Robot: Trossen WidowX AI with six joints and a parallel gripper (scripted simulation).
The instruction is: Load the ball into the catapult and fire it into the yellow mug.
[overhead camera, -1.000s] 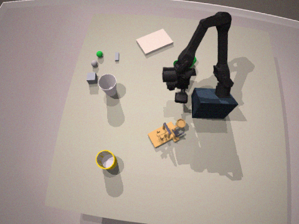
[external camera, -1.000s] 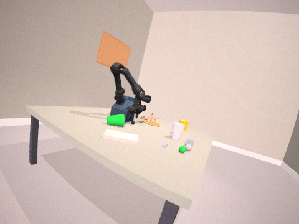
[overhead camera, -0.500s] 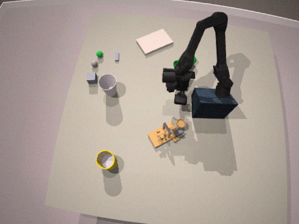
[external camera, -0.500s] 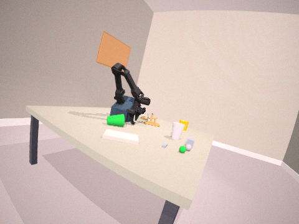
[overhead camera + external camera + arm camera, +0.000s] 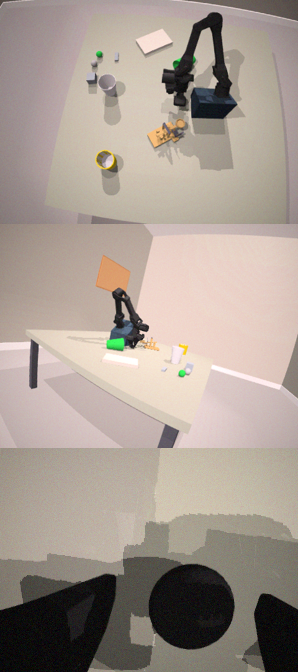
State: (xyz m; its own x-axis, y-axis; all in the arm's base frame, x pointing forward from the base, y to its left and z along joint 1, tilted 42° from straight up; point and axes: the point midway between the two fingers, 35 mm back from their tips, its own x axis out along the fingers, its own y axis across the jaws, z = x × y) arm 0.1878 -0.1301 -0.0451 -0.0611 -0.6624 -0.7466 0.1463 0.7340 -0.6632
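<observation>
My gripper tip is 60 mm short of the tan wooden catapult, 210 mm to the right of it and 40 mm below it. Round my gripper tip: small black ball: 10 mm above; white cup: 380 mm ahead, 40 mm to the right, 20 mm above; white slab: 120 mm ahead, 390 mm to the right.
</observation>
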